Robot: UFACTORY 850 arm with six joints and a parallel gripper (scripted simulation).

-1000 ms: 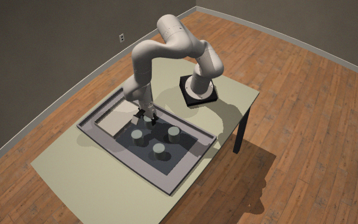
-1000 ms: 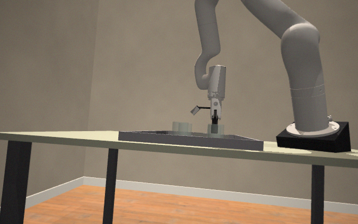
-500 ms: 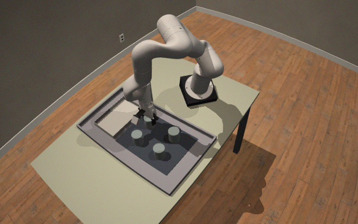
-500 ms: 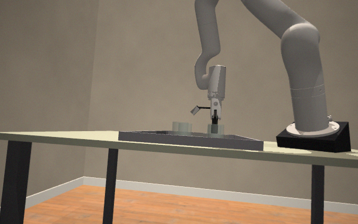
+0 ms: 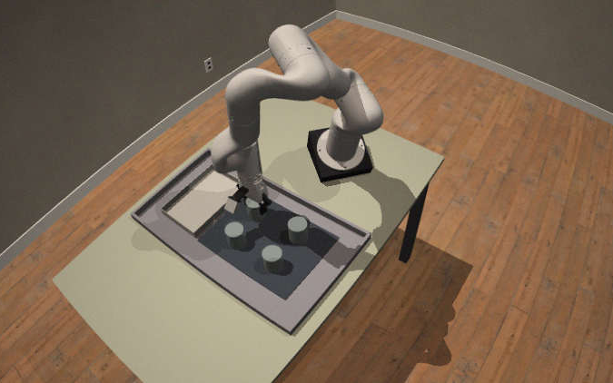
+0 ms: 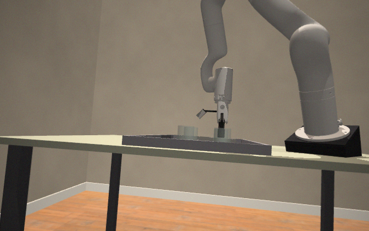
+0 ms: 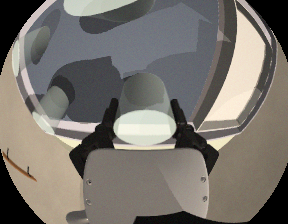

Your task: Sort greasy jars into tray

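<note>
The tray is 80 mm ahead of my hand, 220 mm to the right of it and 40 mm below it. The rest, counted from my hand: grey rimmed steel top: 90 mm ahead, 50 mm below; dark drying mat: 70 mm ahead, 100 mm to the left, 50 mm below.
</note>
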